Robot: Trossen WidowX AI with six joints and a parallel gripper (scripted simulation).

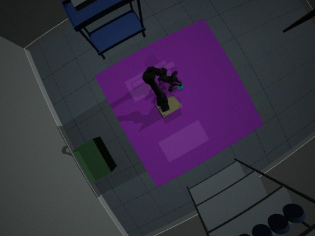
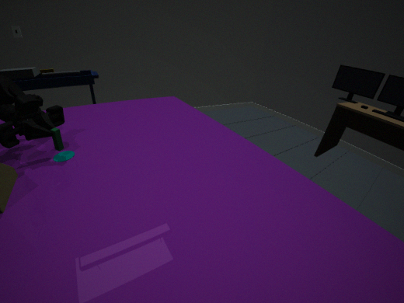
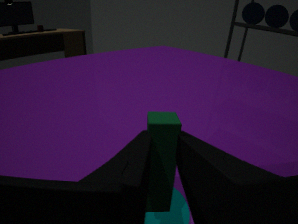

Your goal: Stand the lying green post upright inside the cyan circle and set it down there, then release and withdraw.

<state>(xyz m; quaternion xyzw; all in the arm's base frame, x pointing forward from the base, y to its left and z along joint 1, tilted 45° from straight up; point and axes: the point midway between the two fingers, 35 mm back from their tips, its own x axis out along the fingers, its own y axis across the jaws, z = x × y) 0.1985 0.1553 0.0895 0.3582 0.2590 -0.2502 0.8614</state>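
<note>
The cyan circle lies 8 cm below my gripper tip. The rest, counted from my gripper tip: green post 2 cm below.
</note>
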